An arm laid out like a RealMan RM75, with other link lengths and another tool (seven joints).
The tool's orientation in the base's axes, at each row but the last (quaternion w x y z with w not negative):
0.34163 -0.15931 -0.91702 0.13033
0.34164 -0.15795 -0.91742 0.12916
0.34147 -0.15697 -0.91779 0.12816
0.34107 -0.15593 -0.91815 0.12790
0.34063 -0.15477 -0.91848 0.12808
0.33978 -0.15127 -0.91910 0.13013
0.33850 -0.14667 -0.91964 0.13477
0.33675 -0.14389 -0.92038 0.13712
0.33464 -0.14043 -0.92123 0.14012
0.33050 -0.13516 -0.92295 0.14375
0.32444 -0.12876 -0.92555 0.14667
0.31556 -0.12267 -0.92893 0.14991
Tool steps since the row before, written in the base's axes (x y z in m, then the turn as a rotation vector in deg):
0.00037 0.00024 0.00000 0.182 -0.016 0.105
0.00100 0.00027 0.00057 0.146 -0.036 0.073
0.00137 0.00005 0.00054 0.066 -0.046 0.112
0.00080 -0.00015 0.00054 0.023 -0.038 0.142
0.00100 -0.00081 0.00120 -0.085 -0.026 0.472
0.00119 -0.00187 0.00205 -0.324 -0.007 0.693
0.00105 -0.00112 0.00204 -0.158 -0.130 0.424
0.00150 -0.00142 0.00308 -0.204 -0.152 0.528
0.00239 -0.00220 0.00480 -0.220 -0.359 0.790
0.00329 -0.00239 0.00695 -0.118 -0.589 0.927
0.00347 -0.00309 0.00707 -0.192 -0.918 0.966
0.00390 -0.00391 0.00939 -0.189 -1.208 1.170
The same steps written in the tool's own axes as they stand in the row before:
-0.00017 0.00029 -0.00028 -0.075 -0.014 -0.196
-0.00028 0.00025 -0.00112 -0.075 -0.029 -0.146
-0.00065 0.00014 -0.00132 0.001 -0.067 -0.120
-0.00031 -0.00016 -0.00091 0.053 -0.079 -0.115
-0.00032 -0.00096 -0.00144 0.328 -0.201 -0.287
-0.00035 -0.00220 -0.00204 0.637 -0.305 -0.293
0.00002 -0.00155 -0.00203 0.315 -0.295 -0.187
0.00018 -0.00212 -0.00303 0.401 -0.360 -0.230
0.00023 -0.00332 -0.00474 0.491 -0.645 -0.379
0.00070 -0.00416 -0.00686 0.415 -0.890 -0.506
0.00032 -0.00487 -0.00691 0.383 -1.219 -0.426
0.00089 -0.00644 -0.00874 0.399 -1.559 -0.524

